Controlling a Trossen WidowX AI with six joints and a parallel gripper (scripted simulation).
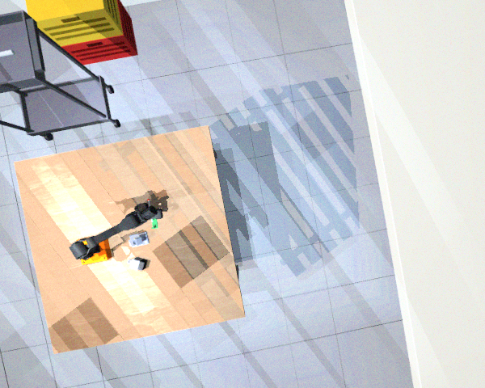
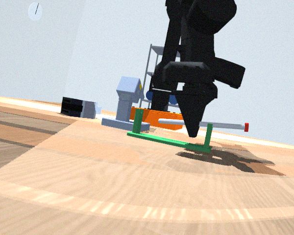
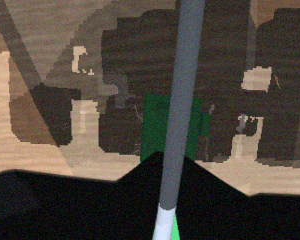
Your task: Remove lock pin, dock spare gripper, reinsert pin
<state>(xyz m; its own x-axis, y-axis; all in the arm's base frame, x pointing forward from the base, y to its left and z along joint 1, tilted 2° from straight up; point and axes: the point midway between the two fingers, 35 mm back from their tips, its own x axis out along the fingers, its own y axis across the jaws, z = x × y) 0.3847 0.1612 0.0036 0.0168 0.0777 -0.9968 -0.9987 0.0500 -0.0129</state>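
The green cradle is 4 cm to the right of my gripper tip and 1 cm above it. Also, from my gripper tip: spare gripper 31 cm to the right, 15 cm behind; then mount 16 cm to the right, 11 cm behind, 3 cm above.
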